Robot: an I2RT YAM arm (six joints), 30 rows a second.
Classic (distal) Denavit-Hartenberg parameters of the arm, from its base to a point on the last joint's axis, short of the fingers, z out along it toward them. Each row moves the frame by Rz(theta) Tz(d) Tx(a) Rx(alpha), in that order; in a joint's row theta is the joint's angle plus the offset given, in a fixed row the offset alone. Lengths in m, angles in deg.
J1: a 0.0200, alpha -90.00, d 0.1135, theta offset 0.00
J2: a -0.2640, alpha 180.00, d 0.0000, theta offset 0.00
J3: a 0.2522, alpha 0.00, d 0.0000, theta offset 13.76
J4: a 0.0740, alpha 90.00, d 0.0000, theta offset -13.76
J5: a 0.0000, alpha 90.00, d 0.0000, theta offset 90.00
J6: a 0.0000, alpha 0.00, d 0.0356, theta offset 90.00
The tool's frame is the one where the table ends.
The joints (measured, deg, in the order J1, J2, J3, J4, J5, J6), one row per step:
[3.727 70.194 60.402 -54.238 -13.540 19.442]
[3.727 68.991 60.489 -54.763 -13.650 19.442]
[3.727 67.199 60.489 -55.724 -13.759 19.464]
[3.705 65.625 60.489 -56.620 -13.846 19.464]
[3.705 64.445 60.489 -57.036 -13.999 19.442]
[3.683 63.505 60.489 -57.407 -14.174 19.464]
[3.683 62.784 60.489 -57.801 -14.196 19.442]
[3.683 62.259 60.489 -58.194 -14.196 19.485]
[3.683 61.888 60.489 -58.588 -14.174 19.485]
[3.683 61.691 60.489 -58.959 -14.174 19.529]
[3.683 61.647 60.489 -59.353 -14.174 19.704]
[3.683 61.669 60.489 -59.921 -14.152 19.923]
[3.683 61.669 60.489 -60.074 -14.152 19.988]
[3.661 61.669 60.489 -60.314 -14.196 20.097]
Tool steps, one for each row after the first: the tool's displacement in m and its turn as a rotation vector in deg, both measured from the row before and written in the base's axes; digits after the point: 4 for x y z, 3 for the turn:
[-0.0044 -0.0002 0.0044 0.148 -0.757 0.049]
[-0.0071 -0.0004 0.0055 0.160 -0.817 0.031]
[-0.0064 -0.0004 0.0046 0.121 -0.672 0.019]
[-0.0045 -0.0002 0.0035 0.174 -0.760 0.092]
[-0.0037 -0.0002 0.0027 0.199 -0.552 0.045]
[-0.0030 -0.0002 0.0019 0.030 -0.331 0.029]
[-0.0024 -0.0002 0.0013 0.029 -0.120 -0.036]
[-0.0019 -0.0001 0.0008 -0.020 0.022 -0.011]
[-0.0013 -0.0001 0.0003 0.009 0.186 -0.037]
[-0.0008 -0.0001 -0.0002 0.059 0.397 -0.147]
[-0.0009 -0.0001 -0.0006 0.043 0.648 -0.196]
[-0.0003 0.0000 -0.0001 0.019 0.170 -0.055]
[-0.0004 -0.0001 -0.0002 0.072 0.272 -0.094]

